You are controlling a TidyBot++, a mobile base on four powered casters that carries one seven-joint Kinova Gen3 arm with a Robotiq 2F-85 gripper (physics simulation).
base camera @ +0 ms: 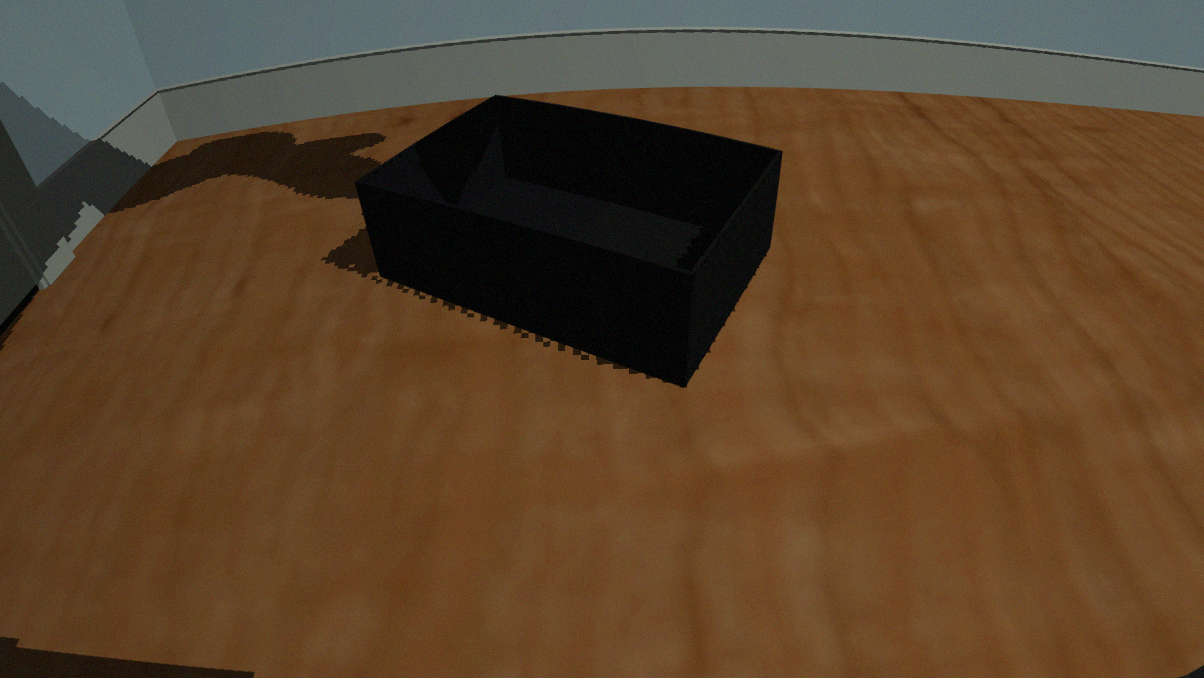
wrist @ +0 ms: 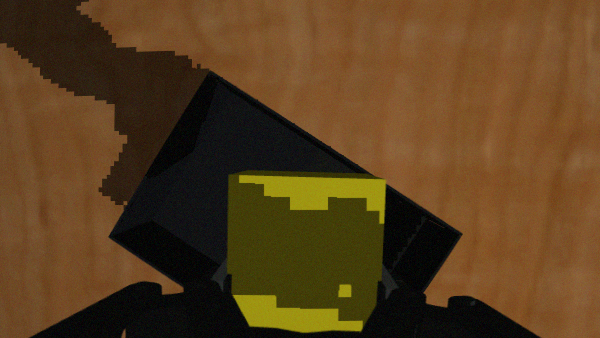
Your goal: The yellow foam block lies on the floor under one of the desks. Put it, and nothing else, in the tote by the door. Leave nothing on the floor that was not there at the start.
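Places are measured from the arm's base along level axes (x back, y right, z up), in centimetres.
Pixels of known places: gripper, fingertip midpoint: (wrist: pixel 303 279).
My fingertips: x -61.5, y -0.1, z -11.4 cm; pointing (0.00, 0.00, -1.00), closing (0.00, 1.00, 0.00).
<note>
For each thing: its top centre in the pictures, then the offset to it from my fingertips. "*": a spot on its surface instead. Level surfaces: height alone.
- black open-topped tote, top centre: (base camera: pixel 568 159) (wrist: pixel 282 237) dx +2.2, dy -2.1, dz -18.2 cm
- yellow foam block, top centre: (wrist: pixel 303 292) dx -0.5, dy +0.0, dz +3.0 cm
- wood floor, surface height: dz -28.2 cm
- grey panel, surface spot: (base camera: pixel 21 227) * dx -0.7, dy -64.1, dz -20.5 cm
The black open-topped tote (base camera: pixel 539 282) (wrist: pixel 200 195) stands on the floor, at the upper middle in the base camera view. My gripper (wrist: pixel 303 279) is shut on the yellow foam block (wrist: pixel 305 245), with a black finger on its left and right sides in the wrist view. The block hangs above the tote and hides part of its inside and its near edge. The block and the gripper do not show in the base camera view. The inside of the tote that shows is dark, and its far left corner shows in the wrist view.
The wood floor (base camera: pixel 522 505) (wrist: pixel 500 125) surrounds the tote. A pale baseboard (base camera: pixel 674 63) and a blue-grey wall (base camera: pixel 589 16) stand behind it. A grey panel (base camera: pixel 21 227) is at the left edge. A dark shadow (base camera: pixel 252 155) (wrist: pixel 100 70) reaches the tote's left side.
</note>
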